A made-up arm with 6 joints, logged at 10 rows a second.
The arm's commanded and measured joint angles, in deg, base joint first. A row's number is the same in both.
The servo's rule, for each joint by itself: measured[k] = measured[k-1] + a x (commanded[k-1-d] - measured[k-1]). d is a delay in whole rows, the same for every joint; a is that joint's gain. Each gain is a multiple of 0.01, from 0.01 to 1. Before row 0 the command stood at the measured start. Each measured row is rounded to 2 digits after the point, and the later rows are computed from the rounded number. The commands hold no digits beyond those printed.
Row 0, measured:
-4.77 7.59 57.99 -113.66 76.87 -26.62
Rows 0 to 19, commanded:
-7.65 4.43 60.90 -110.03 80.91 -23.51
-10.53 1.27 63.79 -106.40 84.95 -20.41
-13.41 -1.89 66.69 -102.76 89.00 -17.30
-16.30 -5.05 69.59 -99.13 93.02 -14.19
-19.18 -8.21 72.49 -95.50 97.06 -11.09
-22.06 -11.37 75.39 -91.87 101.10 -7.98
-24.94 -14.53 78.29 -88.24 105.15 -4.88
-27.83 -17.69 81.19 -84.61 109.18 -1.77
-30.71 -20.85 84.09 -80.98 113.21 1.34
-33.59 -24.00 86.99 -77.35 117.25 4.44
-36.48 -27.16 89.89 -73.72 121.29 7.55
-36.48 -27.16 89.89 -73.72 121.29 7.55
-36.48 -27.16 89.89 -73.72 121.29 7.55
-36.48 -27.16 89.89 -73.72 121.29 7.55
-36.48 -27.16 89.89 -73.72 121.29 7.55
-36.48 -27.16 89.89 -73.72 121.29 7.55
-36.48 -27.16 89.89 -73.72 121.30 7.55
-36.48 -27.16 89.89 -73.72 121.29 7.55
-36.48 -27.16 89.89 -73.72 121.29 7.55
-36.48 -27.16 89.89 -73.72 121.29 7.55
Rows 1 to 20, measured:
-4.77 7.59 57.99 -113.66 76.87 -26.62
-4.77 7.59 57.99 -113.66 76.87 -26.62
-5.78 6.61 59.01 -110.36 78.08 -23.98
-7.44 4.95 60.68 -106.76 80.14 -20.95
-9.53 2.83 62.78 -103.12 82.80 -17.85
-11.90 0.39 65.16 -99.49 85.87 -14.74
-14.45 -2.28 67.73 -95.86 89.23 -11.64
-17.11 -5.10 70.41 -92.23 92.79 -8.53
-19.85 -8.02 73.17 -88.60 96.50 -5.43
-22.64 -11.02 75.98 -84.97 100.30 -2.32
-25.46 -14.07 78.82 -81.34 104.17 0.79
-28.31 -17.15 81.68 -77.71 108.09 3.89
-31.17 -20.25 84.55 -74.08 112.05 7.00
-33.03 -22.39 86.42 -73.75 114.82 7.47
-34.24 -23.87 87.63 -73.72 116.76 7.54
-35.02 -24.89 88.42 -73.72 118.12 7.55
-35.53 -25.59 88.93 -73.72 119.07 7.55
-35.86 -26.08 89.27 -73.72 119.74 7.55
-36.08 -26.41 89.49 -73.72 120.21 7.55
-36.22 -26.64 89.63 -73.72 120.53 7.55
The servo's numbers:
d 2
a 0.35 0.31 0.35 0.91 0.30 0.85

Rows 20 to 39, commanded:
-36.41 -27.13 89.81 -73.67 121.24 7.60
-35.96 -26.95 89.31 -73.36 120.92 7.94
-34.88 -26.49 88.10 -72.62 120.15 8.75
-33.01 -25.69 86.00 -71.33 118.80 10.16
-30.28 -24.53 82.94 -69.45 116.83 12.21
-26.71 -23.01 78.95 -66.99 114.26 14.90
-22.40 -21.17 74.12 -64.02 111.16 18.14
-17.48 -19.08 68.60 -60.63 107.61 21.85
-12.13 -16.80 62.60 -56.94 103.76 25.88
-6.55 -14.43 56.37 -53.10 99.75 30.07
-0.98 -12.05 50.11 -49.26 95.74 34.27
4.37 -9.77 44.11 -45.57 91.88 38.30
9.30 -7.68 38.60 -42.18 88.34 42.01
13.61 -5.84 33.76 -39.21 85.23 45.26
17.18 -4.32 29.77 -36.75 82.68 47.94
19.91 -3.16 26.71 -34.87 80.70 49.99
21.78 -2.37 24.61 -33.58 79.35 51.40
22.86 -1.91 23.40 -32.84 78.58 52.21
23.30 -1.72 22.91 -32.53 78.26 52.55
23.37 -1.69 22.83 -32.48 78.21 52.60
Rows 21 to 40, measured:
-36.31 -26.80 89.72 -73.72 120.76 7.55
-36.37 -26.91 89.78 -73.72 120.92 7.55
-36.38 -26.98 89.79 -73.67 121.02 7.59
-36.23 -26.97 89.62 -73.39 120.99 7.89
-35.76 -26.82 89.09 -72.69 120.74 8.62
-34.80 -26.47 88.01 -71.45 120.16 9.93
-33.22 -25.87 86.24 -69.63 119.16 11.87
-30.94 -24.98 83.69 -67.23 117.69 14.45
-27.95 -23.80 80.34 -64.31 115.73 17.59
-24.29 -22.34 76.23 -60.96 113.29 21.21
-20.03 -20.62 71.46 -57.30 110.43 25.18
-15.31 -18.70 66.18 -53.48 107.23 29.34
-10.29 -16.64 60.56 -49.64 103.78 33.53
-5.16 -14.51 54.80 -45.94 100.21 37.58
-0.10 -12.39 49.13 -42.52 96.65 41.35
4.70 -10.36 43.75 -39.51 93.22 44.67
9.07 -8.49 38.86 -37.00 90.06 47.45
12.86 -6.84 34.61 -35.06 87.25 49.61
15.98 -5.45 31.11 -33.71 84.88 51.13
18.39 -4.35 28.41 -32.92 82.99 52.05

